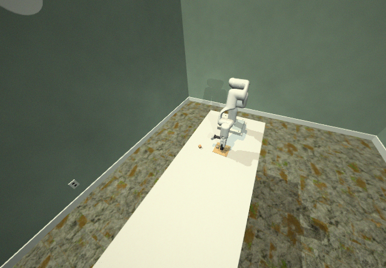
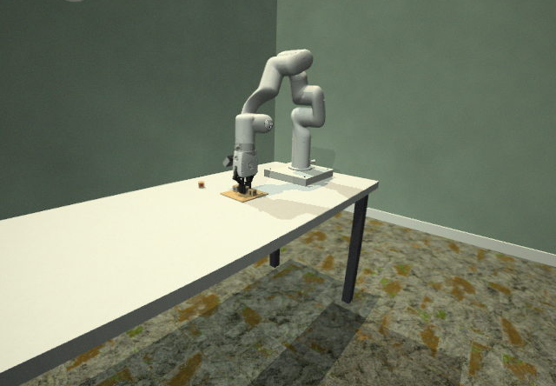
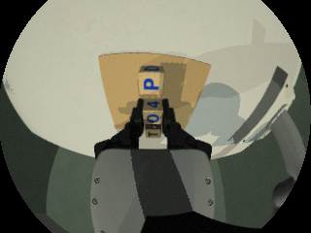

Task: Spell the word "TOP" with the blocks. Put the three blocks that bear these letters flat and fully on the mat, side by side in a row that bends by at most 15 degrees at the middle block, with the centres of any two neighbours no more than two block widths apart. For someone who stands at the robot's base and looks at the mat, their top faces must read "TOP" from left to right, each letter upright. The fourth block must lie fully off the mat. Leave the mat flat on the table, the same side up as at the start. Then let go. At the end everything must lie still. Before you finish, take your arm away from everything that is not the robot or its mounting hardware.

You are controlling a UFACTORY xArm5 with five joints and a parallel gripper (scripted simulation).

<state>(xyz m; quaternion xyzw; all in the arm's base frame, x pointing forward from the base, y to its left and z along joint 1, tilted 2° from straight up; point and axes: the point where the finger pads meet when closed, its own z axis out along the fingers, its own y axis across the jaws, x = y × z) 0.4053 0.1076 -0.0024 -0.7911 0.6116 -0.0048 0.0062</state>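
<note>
Now: hand 30 mm above the tan mat.
</note>
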